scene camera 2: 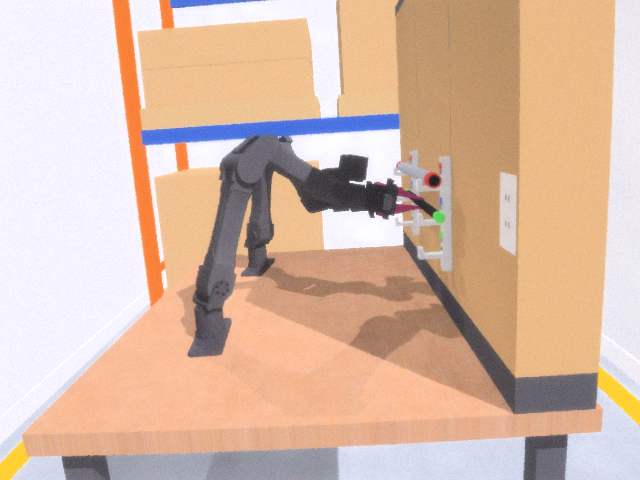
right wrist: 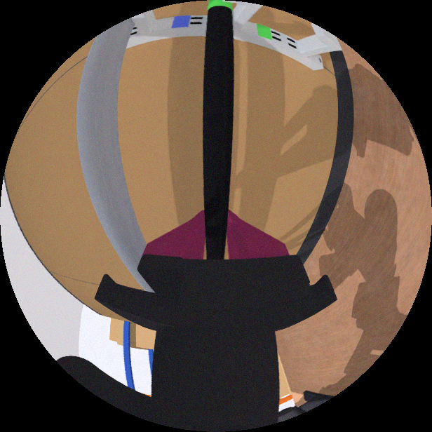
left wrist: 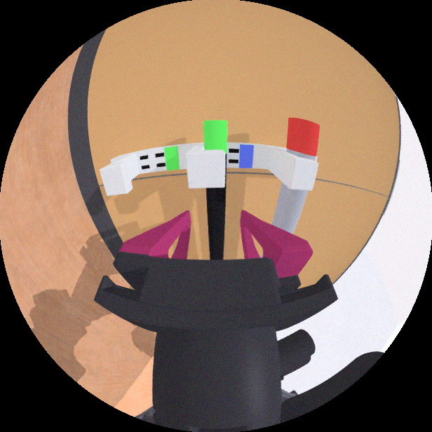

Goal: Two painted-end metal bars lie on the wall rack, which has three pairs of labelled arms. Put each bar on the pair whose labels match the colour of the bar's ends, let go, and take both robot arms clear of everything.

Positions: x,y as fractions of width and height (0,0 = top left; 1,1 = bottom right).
Labels:
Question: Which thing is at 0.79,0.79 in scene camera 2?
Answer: A dark base strip.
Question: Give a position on a dark base strip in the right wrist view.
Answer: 0.79,0.37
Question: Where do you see a white socket plate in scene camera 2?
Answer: At 0.79,0.38

